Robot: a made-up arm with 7 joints.
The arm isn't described. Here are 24 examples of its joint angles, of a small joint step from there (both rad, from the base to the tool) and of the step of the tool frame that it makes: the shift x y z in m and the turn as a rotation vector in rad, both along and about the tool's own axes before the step.
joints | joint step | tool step
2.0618 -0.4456 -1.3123 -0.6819 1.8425 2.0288 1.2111 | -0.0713 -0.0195 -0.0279 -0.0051 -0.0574 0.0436 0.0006 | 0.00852 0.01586 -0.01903 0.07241 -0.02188 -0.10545
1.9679 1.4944 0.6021 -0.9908 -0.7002 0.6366 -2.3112 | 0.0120 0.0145 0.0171 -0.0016 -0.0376 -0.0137 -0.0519 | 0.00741 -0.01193 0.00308 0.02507 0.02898 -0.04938
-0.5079 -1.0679 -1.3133 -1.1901 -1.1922 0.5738 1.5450 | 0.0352 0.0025 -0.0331 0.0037 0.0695 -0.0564 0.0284 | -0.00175 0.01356 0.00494 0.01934 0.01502 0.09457
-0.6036 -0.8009 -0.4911 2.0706 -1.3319 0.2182 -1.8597 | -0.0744 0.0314 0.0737 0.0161 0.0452 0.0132 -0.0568 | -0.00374 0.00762 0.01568 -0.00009 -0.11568 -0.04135
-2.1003 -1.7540 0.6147 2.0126 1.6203 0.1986 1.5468 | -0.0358 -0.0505 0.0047 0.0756 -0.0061 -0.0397 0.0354 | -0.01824 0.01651 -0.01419 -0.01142 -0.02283 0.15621
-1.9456 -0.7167 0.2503 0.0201 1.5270 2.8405 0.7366 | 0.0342 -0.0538 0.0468 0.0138 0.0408 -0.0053 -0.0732 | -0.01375 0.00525 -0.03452 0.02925 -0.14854 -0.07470
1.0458 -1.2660 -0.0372 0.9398 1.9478 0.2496 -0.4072 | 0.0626 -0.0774 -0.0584 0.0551 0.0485 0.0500 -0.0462 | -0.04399 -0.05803 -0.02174 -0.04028 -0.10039 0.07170
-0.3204 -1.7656 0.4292 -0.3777 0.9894 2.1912 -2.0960 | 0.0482 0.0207 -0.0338 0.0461 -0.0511 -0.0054 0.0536 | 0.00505 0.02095 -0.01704 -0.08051 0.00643 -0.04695
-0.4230 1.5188 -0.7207 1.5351 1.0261 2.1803 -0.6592 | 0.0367 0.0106 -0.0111 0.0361 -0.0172 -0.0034 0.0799 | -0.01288 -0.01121 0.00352 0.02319 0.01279 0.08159
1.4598 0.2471 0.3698 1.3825 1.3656 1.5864 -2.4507 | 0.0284 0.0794 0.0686 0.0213 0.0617 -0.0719 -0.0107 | -0.00613 0.04023 -0.02970 -0.17448 -0.03771 -0.02463
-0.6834 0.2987 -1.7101 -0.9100 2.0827 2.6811 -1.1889 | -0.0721 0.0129 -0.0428 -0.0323 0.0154 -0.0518 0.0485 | -0.00077 0.00803 0.00893 -0.06828 0.13951 -0.03708
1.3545 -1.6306 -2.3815 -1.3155 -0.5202 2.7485 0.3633 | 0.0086 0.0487 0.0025 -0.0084 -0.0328 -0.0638 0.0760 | -0.00406 0.00079 -0.00757 0.05814 0.08341 0.06156
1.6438 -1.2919 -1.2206 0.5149 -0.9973 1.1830 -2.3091 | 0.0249 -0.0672 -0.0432 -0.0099 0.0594 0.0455 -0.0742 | -0.02111 -0.02371 -0.03101 0.10758 -0.05115 -0.03659
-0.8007 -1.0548 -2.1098 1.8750 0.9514 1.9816 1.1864 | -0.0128 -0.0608 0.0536 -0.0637 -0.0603 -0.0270 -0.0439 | 0.02258 -0.02692 0.01411 0.13169 0.07558 -0.10212
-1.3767 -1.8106 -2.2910 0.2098 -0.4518 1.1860 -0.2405 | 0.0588 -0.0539 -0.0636 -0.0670 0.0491 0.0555 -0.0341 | -0.02626 0.00342 -0.06983 -0.06656 -0.18763 -0.02979
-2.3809 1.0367 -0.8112 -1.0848 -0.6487 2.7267 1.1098 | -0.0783 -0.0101 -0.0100 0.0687 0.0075 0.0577 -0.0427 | 0.00429 -0.01034 0.02163 -0.07123 0.04785 -0.00456
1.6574 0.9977 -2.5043 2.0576 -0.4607 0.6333 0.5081 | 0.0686 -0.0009 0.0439 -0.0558 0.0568 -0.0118 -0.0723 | 0.03440 0.01778 0.00060 0.02141 -0.01858 -0.11597
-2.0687 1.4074 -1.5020 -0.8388 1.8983 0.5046 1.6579 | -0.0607 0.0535 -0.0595 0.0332 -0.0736 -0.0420 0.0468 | 0.03837 -0.00957 0.00950 -0.07175 -0.11837 -0.06034
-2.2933 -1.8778 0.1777 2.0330 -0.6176 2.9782 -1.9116 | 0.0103 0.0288 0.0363 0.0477 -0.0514 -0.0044 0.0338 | -0.01866 0.00409 -0.00215 -0.08163 -0.04729 0.02958
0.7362 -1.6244 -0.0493 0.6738 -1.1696 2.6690 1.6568 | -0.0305 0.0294 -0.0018 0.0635 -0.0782 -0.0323 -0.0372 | -0.00568 0.00432 -0.00420 0.09341 -0.04047 0.00456
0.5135 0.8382 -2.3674 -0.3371 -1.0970 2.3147 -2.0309 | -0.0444 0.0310 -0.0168 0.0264 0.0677 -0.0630 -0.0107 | 0.02058 0.01925 -0.00317 -0.07281 0.05371 -0.04359
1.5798 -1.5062 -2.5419 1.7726 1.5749 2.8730 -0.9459 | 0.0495 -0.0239 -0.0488 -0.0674 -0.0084 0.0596 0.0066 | -0.00761 0.01709 0.00048 -0.06890 -0.07336 0.12396
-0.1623 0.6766 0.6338 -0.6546 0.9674 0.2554 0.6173 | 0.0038 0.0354 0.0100 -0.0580 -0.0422 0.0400 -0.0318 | 0.04618 0.01356 -0.00127 -0.03159 -0.01467 -0.13487
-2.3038 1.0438 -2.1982 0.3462 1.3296 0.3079 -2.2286 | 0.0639 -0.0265 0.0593 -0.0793 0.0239 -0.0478 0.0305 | -0.03839 0.03951 0.03832 -0.13542 -0.05821 -0.05637
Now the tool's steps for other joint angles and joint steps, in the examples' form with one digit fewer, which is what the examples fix.
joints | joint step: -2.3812 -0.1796 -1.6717 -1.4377 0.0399 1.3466 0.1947 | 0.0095 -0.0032 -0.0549 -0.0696 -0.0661 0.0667 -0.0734
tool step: 0.0192 0.0267 -0.0172 -0.0674 -0.0491 -0.1877
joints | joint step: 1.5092 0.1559 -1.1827 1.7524 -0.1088 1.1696 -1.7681 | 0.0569 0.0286 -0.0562 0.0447 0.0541 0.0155 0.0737
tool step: 0.0170 0.0056 0.0148 -0.1059 0.0242 0.1110
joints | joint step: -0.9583 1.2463 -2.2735 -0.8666 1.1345 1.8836 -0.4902 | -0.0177 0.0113 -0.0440 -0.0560 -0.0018 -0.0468 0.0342
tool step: -0.0050 0.0184 0.0106 -0.0338 0.0792 -0.0254
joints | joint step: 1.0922 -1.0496 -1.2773 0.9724 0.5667 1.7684 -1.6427 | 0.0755 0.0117 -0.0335 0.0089 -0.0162 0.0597 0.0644
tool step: -0.0243 -0.0029 -0.0355 -0.0108 -0.0964 0.0771
